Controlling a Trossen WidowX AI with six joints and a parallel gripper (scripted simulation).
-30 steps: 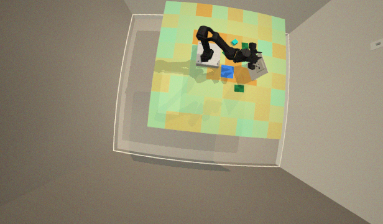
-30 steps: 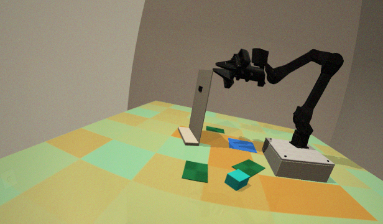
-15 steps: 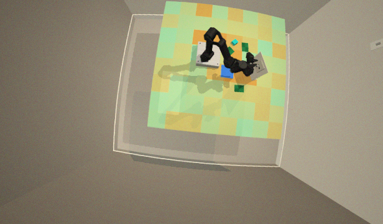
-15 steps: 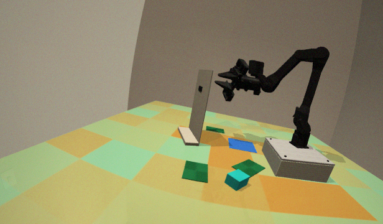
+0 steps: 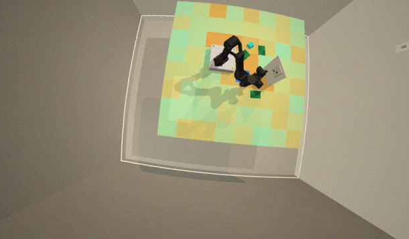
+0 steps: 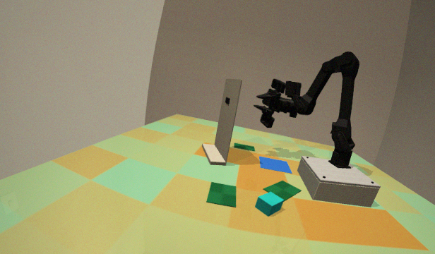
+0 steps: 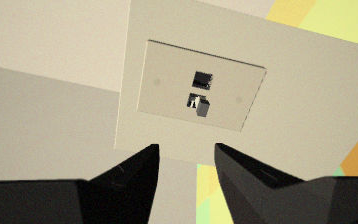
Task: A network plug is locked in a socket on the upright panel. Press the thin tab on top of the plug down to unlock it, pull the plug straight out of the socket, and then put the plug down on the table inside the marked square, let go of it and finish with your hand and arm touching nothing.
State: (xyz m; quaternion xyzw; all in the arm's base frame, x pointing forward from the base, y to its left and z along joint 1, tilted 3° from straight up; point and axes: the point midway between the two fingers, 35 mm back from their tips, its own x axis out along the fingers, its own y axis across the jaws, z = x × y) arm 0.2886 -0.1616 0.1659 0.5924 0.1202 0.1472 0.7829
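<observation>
The grey network plug is 80 mm ahead of my gripper tip, 20 mm to the left of it and 20 mm below it. From my gripper tip the other things lie so: upright beige panel (110 mm ahead, 20 mm to the left, 90 mm below); then blue marked square (120 mm behind, 40 mm to the left, 210 mm below).
</observation>
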